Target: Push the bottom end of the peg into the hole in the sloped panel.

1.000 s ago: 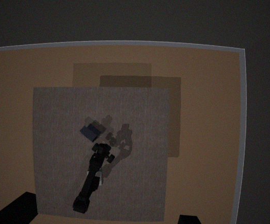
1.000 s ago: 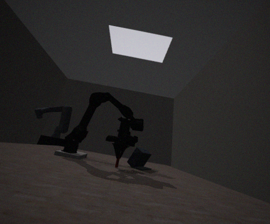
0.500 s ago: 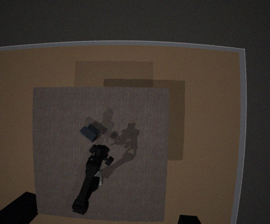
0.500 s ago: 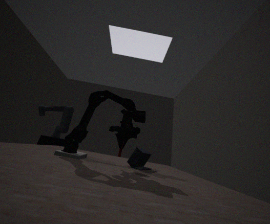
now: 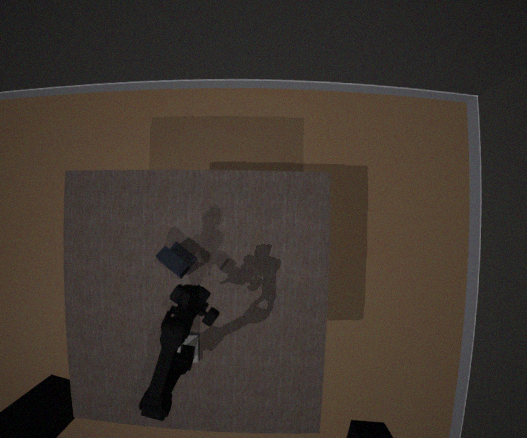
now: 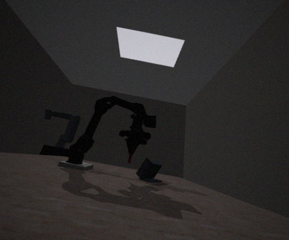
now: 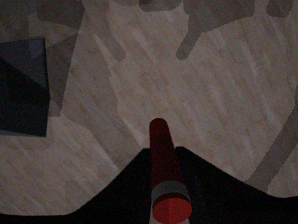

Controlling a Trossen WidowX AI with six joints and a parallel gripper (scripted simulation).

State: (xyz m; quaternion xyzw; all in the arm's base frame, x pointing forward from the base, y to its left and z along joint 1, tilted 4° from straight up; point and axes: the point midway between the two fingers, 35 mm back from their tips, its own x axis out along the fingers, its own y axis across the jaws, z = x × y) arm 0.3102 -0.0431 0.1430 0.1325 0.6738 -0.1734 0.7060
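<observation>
Right now the sloped panel is 100 mm ahead of my gripper tip, 160 mm to the left of it and 60 mm below it. Also, from my gripper tip: peg: 20 mm above.
</observation>
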